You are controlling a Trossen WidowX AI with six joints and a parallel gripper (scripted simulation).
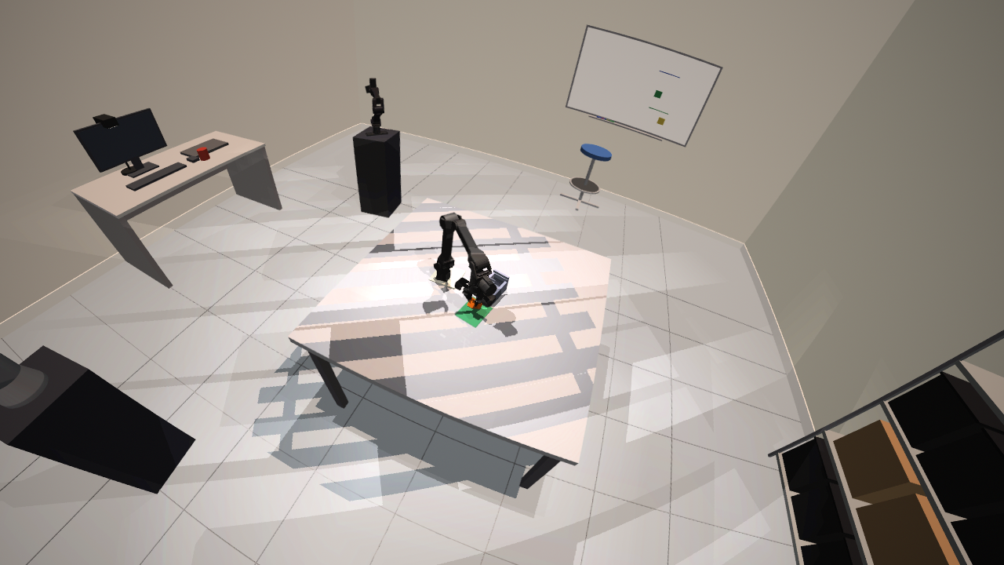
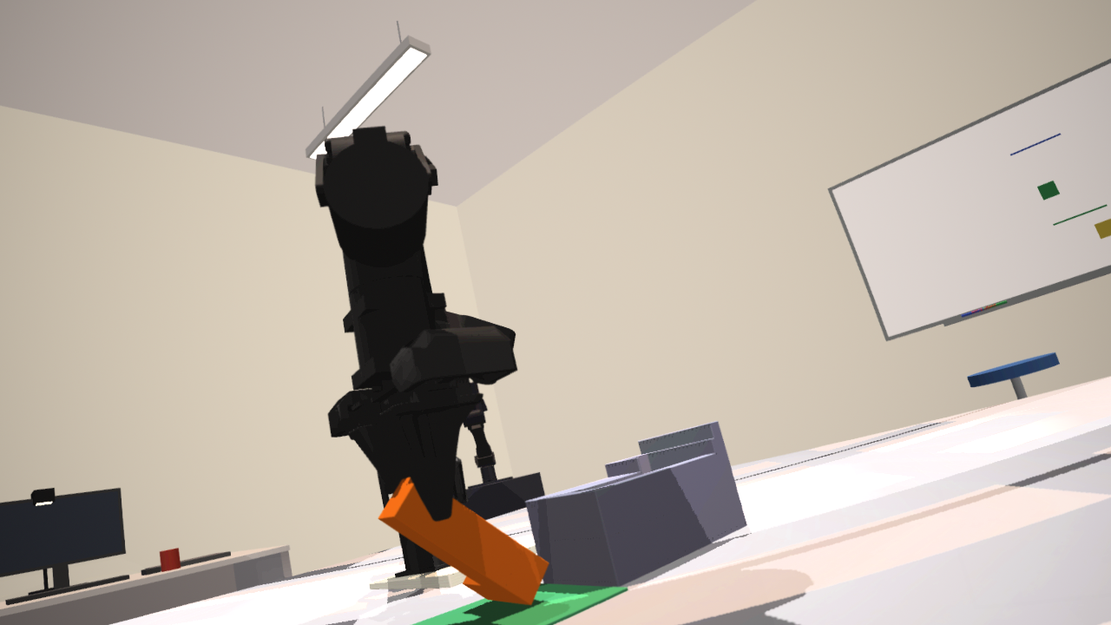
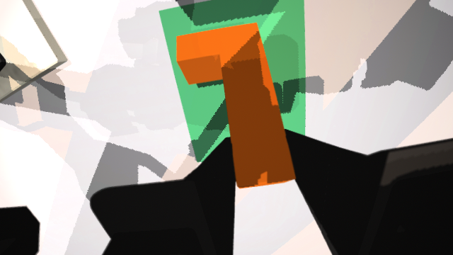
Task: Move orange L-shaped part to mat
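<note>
My gripper tip is 3 cm to the right of the orange L-shaped part and 3 cm above it. The rest, counted from my gripper tip: green mat 9 cm below, 2 cm to the left, 1 cm ahead.
</note>
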